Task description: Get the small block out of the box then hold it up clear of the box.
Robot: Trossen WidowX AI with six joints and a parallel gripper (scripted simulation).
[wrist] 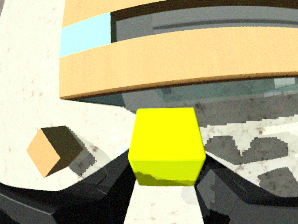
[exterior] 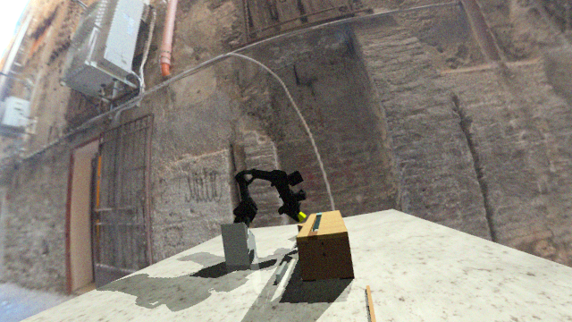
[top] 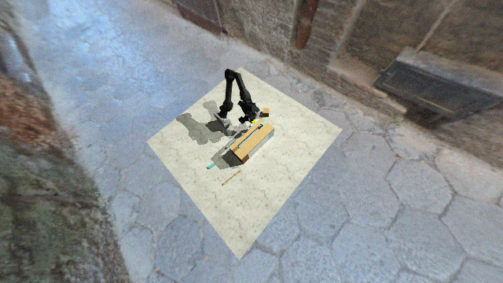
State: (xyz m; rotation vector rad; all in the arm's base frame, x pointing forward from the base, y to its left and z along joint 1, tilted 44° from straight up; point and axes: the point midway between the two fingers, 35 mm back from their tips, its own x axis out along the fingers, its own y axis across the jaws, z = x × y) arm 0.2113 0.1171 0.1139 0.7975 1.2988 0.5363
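Right now the yellow block is 10 mm ahead of my gripper tip and 20 mm above it. The rest, counted from my gripper tip: thin stick (230 mm ahead, 430 mm to the right, 110 mm below); brown block (30 mm behind, 190 mm to the left, 90 mm below); clear-fronted box (90 mm ahead, 110 mm to the right, 60 mm below).
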